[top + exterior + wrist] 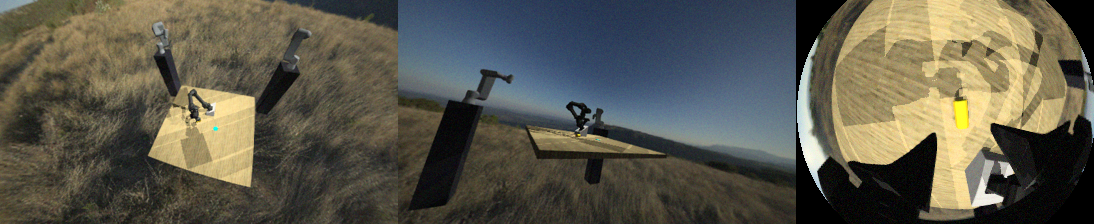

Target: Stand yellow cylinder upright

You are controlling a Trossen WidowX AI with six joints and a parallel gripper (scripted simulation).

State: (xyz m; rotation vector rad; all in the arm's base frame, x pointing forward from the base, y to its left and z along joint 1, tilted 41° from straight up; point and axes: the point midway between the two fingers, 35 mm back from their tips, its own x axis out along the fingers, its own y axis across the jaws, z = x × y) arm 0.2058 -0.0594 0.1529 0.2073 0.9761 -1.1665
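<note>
My gripper tip is 12 cm above the yellow tall cylinder, 2 cm past it and 1 cm to the right of it. Round my gripper tip: cyan circle: 27 cm to the left, 13 cm below, 4 cm ahead.
</note>
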